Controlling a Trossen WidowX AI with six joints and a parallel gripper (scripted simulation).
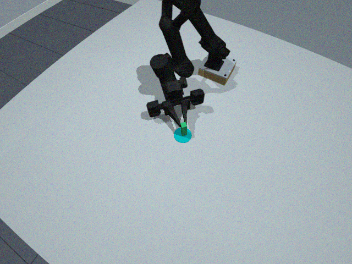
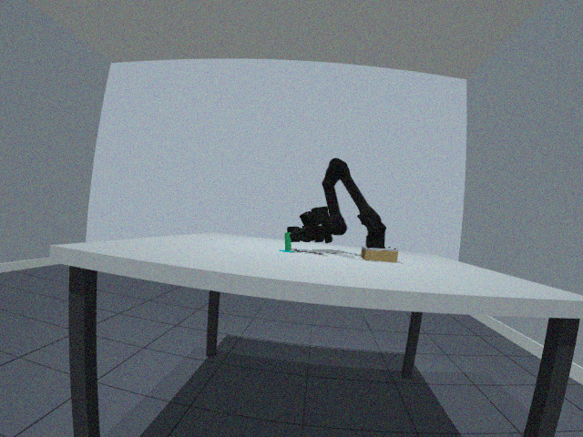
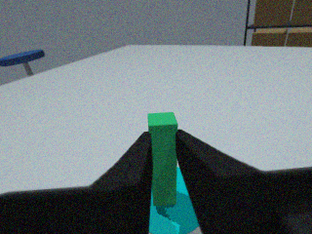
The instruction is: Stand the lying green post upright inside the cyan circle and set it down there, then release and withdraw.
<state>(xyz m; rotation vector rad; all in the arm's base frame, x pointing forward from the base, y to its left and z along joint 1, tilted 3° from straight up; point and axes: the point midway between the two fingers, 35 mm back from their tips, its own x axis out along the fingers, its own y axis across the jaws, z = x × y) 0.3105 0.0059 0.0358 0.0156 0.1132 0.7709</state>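
Now: the green post 20 mm below my gripper tip. Also, from my gripper tip: cyan circle (60 mm below).
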